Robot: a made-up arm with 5 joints.
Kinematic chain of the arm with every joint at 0, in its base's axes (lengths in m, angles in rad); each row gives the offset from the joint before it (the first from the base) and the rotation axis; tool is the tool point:
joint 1: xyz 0 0 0.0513 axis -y
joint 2: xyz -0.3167 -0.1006 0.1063 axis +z
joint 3: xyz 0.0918 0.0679 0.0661 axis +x
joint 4: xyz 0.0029 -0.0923 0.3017 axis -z
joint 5: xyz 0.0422 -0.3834 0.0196 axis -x
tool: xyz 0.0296 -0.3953 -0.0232
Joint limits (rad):
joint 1: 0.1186..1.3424
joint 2: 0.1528..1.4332
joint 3: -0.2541..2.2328
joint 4: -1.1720..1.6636
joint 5: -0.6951..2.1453
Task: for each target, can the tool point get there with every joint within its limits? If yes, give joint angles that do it. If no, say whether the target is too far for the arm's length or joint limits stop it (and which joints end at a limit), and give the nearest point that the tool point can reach.
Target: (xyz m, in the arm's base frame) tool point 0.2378 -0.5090 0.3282
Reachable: yes | joints 0.7468 0.5424 1.3309 -0.6988 1.7290
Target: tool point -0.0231 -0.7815 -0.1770
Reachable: yes | joints 0.3491 1.3335 1.5123 1.2480 0.2997
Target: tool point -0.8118 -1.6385 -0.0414
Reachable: no: too far | nearest point -0.5717 -0.9404 -0.0140 | short by 0.739 m
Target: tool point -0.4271 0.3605 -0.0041
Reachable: no: joint limits stop it (at a limit: joint 1, joint 2, joint 3, joint 5) | nearest point -0.2908 0.5980 0.1184 | short by 0.300 m
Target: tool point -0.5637 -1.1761 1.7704
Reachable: no: too far | nearest point -0.3924 -0.6191 0.9429 | short by 1.012 m
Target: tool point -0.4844 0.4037 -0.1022
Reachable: no: joint limits stop it (at a limit: joint 1, joint 2, joint 3, joint 5) | nearest point -0.4939 0.6068 -0.2170 | short by 0.233 m
